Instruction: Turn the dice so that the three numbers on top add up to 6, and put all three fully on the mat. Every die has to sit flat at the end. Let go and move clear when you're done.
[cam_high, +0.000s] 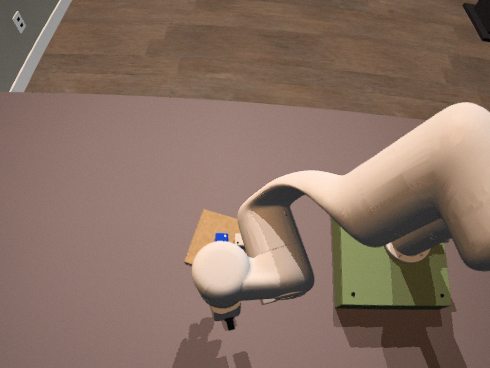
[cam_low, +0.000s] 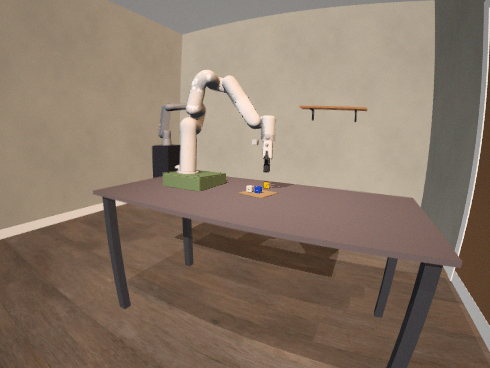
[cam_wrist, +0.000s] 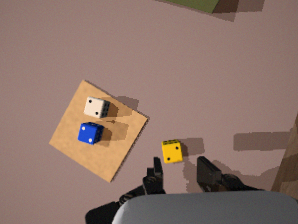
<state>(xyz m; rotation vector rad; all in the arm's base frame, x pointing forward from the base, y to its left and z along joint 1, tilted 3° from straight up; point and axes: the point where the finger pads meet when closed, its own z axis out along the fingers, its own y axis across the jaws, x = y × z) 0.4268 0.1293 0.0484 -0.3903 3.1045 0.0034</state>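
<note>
Now: hand 9 cm above the yellow die. From my hand the other things lie so: blue die 14 cm to the right, 9 cm below, 1 cm ahead; tan mat 14 cm to the right, 11 cm below, 1 cm ahead; white die 14 cm to the right, 9 cm below, 4 cm behind.
</note>
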